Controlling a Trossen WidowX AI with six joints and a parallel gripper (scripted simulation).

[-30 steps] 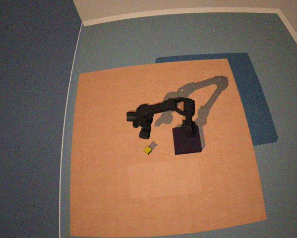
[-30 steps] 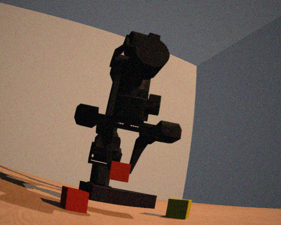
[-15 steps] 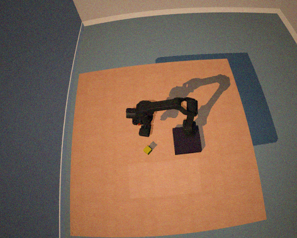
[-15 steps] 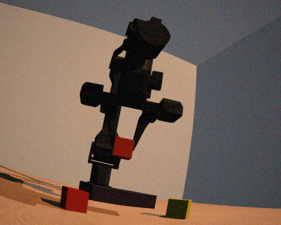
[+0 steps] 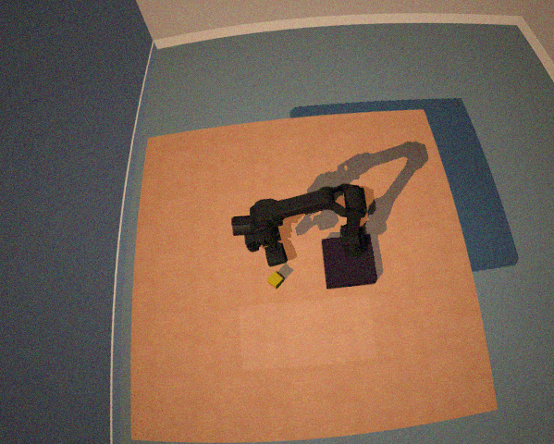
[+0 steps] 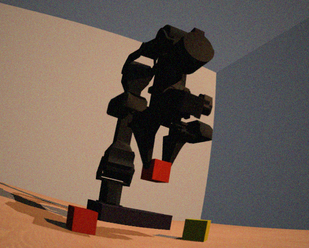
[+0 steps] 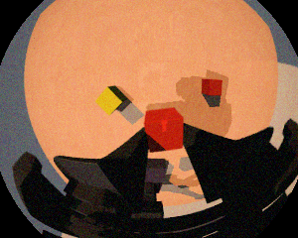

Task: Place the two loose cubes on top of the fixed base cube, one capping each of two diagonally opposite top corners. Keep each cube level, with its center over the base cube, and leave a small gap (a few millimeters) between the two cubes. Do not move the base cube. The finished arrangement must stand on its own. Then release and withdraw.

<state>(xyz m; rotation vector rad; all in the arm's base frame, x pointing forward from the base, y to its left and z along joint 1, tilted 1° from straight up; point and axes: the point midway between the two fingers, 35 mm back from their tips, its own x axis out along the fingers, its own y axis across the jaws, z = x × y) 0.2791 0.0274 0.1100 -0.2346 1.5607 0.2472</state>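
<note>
Right now my gripper tip is 9 cm to the right of the yellow-green base cube and 10 cm above it.
</note>
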